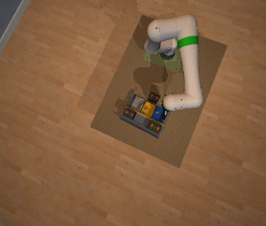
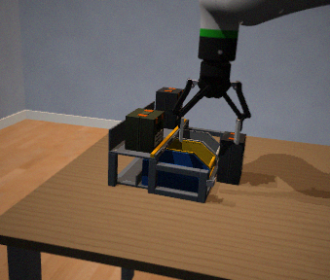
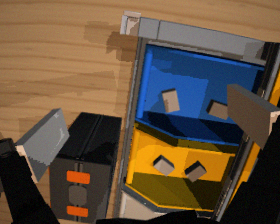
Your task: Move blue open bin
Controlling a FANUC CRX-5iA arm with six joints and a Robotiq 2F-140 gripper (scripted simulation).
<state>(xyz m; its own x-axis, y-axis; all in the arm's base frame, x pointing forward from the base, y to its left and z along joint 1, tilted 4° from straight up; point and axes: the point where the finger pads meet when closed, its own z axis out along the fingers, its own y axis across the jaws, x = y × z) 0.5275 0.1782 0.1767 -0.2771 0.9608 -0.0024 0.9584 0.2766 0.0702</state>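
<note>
The blue bin is 110 mm below my hand and 80 mm ahead of it. Round my hand: grey bin (230 mm to the right, 110 mm below, 70 mm ahead); yellow bin (110 mm to the right, 110 mm below, 80 mm ahead).
</note>
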